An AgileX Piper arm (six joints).
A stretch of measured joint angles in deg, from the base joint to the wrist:
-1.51 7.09 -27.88 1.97 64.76 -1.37
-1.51 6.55 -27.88 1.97 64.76 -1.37
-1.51 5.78 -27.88 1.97 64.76 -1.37
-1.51 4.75 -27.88 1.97 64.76 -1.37
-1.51 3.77 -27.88 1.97 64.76 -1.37
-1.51 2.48 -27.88 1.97 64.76 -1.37
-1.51 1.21 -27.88 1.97 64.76 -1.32
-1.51 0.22 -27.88 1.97 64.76 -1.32
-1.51 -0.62 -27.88 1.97 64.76 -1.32
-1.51 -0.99 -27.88 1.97 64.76 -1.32
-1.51 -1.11 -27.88 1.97 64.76 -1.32
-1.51 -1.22 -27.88 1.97 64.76 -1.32
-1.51 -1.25 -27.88 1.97 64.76 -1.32
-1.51 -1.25 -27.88 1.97 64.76 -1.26
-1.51 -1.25 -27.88 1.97 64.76 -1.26
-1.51 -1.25 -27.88 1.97 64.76 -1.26
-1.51 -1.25 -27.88 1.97 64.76 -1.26
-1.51 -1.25 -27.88 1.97 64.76 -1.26
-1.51 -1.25 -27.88 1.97 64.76 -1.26
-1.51 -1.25 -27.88 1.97 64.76 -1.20
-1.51 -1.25 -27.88 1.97 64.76 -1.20
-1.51 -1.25 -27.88 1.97 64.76 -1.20
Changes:
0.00 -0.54 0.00 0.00 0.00 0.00
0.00 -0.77 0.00 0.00 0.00 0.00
0.00 -1.03 0.00 0.00 0.00 0.00
0.00 -0.98 0.00 0.00 0.00 0.00
0.00 -1.29 0.00 0.00 0.00 0.00
0.00 -1.27 0.00 0.00 0.00 0.05
0.00 -0.99 0.00 0.00 0.00 0.00
0.00 -0.84 0.00 0.00 0.00 0.00
0.00 -0.37 0.00 0.00 0.00 0.00
0.00 -0.12 0.00 0.00 0.00 0.00
0.00 -0.11 0.00 0.00 0.00 0.00
0.00 -0.03 0.00 0.00 0.00 0.00
0.00 0.00 0.00 0.00 0.00 0.06
0.00 0.00 0.00 0.00 0.00 0.00
0.00 0.00 0.00 0.00 0.00 0.00
0.00 0.00 0.00 0.00 0.00 0.00
0.00 0.00 0.00 0.00 0.00 0.00
0.00 0.00 0.00 0.00 0.00 0.00
0.00 0.00 0.00 0.00 0.00 0.06
0.00 0.00 0.00 0.00 0.00 0.00
0.00 0.00 0.00 0.00 0.00 0.00

